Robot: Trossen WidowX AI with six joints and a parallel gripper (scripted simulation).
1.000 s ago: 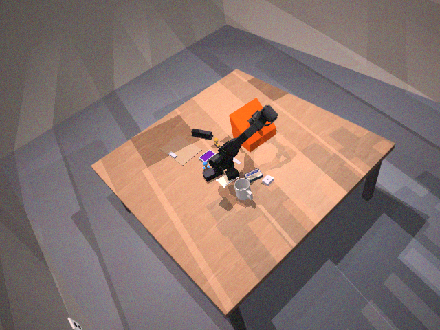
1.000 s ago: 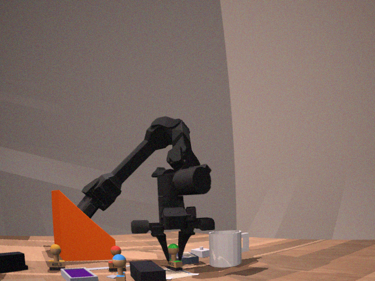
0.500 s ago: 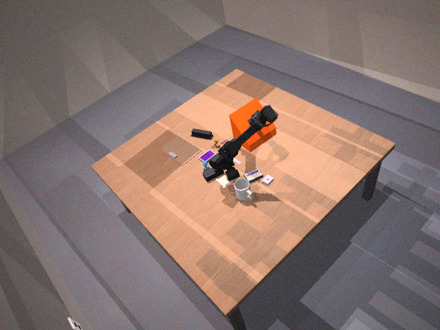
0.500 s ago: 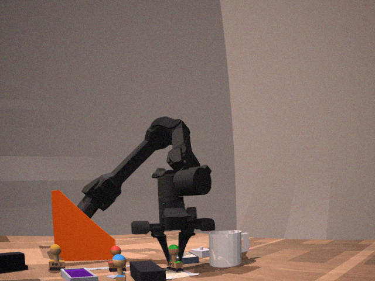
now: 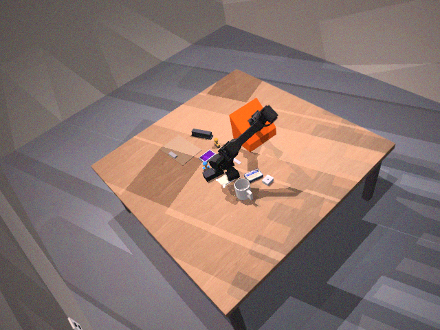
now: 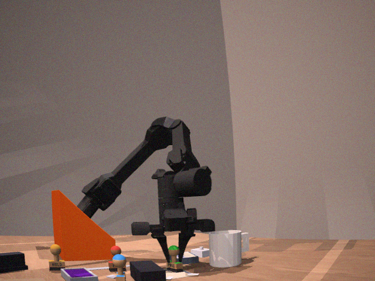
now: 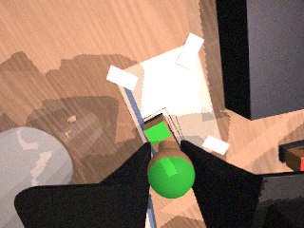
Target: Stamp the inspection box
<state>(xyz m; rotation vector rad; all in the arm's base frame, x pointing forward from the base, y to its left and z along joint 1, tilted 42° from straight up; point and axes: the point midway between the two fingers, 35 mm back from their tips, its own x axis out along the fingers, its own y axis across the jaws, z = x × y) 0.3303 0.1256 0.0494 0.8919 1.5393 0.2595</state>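
Right now the green stamp is right at my gripper tip. Also, from my gripper tip: black box 50 mm ahead, 100 mm to the right, 10 mm below; then blue tin 90 mm behind, 80 mm to the left, 10 mm below; then white card 20 mm ahead, 20 mm to the right, 20 mm below.
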